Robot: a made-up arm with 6 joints.
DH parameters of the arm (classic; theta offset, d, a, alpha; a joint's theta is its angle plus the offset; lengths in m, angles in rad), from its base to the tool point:
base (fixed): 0 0.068 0 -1.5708
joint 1: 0 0.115 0.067 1.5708
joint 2: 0 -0.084 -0.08 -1.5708
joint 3: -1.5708 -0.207 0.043 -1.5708
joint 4: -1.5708 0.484 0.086 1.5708
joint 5: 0 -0.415 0.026 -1.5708
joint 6: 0 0.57 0.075 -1.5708
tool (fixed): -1.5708 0.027 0 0
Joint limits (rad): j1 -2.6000..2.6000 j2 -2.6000..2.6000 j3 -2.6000..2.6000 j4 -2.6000..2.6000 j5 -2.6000..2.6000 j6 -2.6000..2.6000
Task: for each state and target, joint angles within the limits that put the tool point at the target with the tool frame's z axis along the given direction. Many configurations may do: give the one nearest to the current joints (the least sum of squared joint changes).
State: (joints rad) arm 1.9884 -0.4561 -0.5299 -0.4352 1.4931 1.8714
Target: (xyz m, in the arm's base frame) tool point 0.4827 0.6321 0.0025 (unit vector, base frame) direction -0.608 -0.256 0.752
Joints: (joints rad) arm 2.2690 -0.9602 -1.2632 -1.1382 1.8234 2.0183
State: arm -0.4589 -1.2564 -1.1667 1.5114 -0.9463 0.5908
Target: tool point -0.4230 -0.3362 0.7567 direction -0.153 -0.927 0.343
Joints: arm -0.1973 -0.7777 -0.2755 1.3859 -1.6548 0.7355
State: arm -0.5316 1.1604 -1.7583 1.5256 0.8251 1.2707
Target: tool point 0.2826 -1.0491 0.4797 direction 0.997 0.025 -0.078
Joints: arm -0.1113 1.1227 -2.5070 0.9636 0.6731 0.8596
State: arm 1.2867 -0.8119 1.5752 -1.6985 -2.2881 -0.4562
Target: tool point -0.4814 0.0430 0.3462 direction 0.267 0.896 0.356
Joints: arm 0.9431 0.0402 1.3276 -2.0340 -2.3275 -0.6421
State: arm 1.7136 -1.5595 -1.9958 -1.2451 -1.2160 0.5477
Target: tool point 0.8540 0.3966 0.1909 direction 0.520 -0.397 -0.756
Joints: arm 1.0722 -1.8315 -2.6000 -1.6854 -1.0532 -0.0900
